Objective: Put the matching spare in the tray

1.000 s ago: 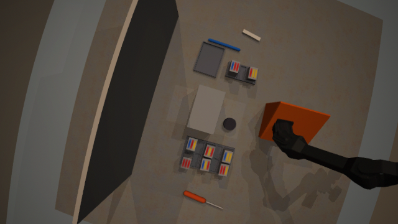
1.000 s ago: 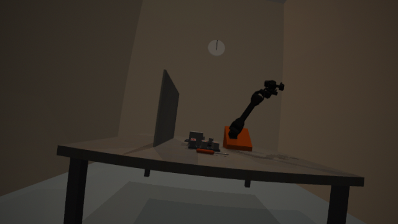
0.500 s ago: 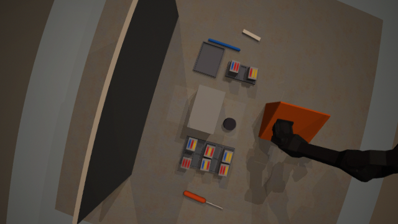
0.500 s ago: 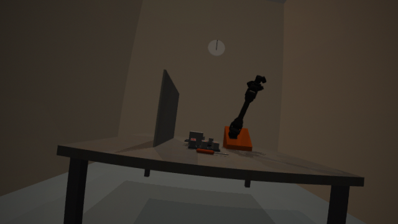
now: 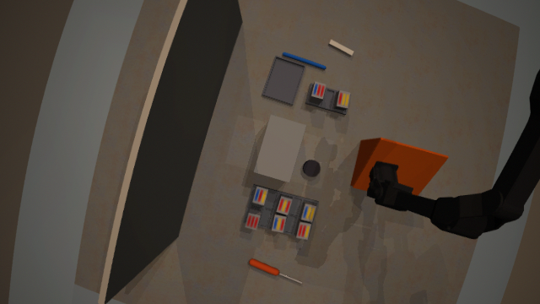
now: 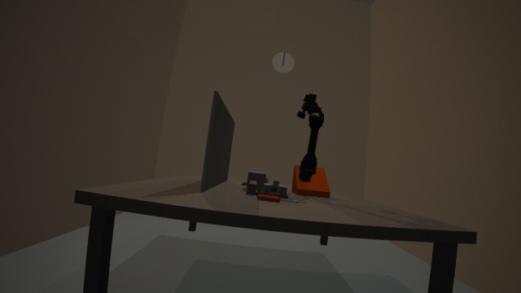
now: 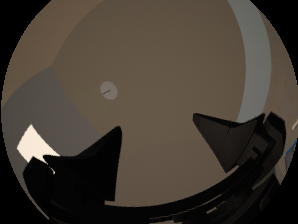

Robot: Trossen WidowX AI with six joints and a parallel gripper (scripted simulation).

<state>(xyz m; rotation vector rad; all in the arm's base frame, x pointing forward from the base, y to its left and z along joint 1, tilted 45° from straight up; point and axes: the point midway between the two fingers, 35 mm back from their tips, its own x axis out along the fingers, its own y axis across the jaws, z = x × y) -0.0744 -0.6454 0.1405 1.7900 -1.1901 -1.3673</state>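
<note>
Now: the spare 630 mm below my gripper tip, 210 mm to the left of it and 180 mm ahead of it. Also, from my gripper tip: grey tray (660 mm below, 360 mm ahead, 180 mm to the left); blue pen (660 mm below, 310 mm ahead, 110 mm to the left); tall dark panel (560 mm ahead, 440 mm below, 360 mm to the left).
</note>
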